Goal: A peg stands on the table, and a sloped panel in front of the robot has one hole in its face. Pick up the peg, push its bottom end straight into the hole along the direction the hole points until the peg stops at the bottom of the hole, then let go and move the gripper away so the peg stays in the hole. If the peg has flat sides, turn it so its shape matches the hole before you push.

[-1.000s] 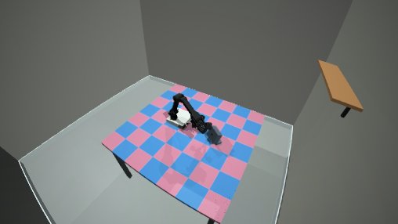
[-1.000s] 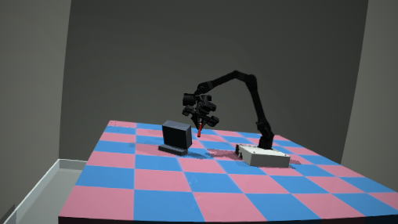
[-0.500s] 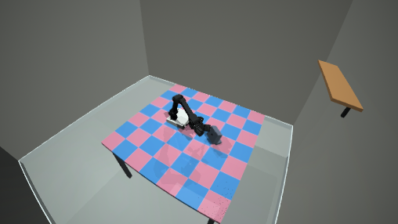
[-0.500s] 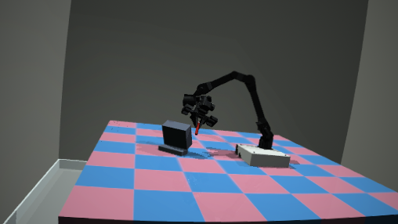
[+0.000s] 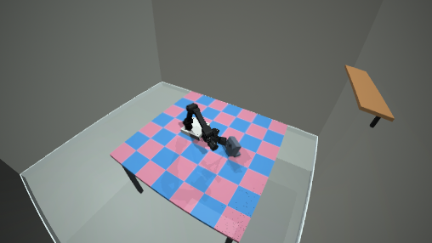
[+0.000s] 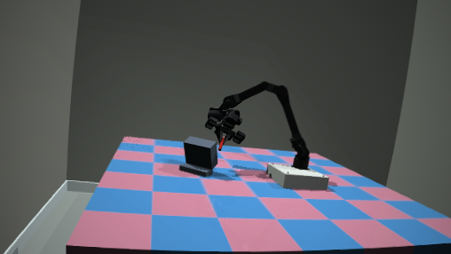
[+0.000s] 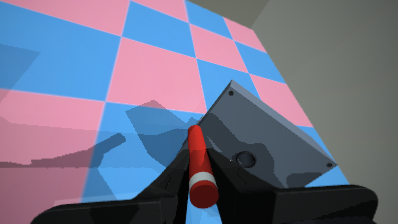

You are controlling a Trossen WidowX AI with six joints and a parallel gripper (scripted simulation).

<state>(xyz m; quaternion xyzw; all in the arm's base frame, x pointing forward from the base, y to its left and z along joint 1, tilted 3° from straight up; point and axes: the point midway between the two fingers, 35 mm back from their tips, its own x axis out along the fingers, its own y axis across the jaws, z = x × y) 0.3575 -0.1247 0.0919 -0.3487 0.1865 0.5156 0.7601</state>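
Right now the sloped panel is 9 cm ahead of my gripper tip, 4 cm below it and 1 cm to the left of it. From my gripper tip the other things lie so: red peg (1 cm to the right, 1 cm behind, 1 cm above).
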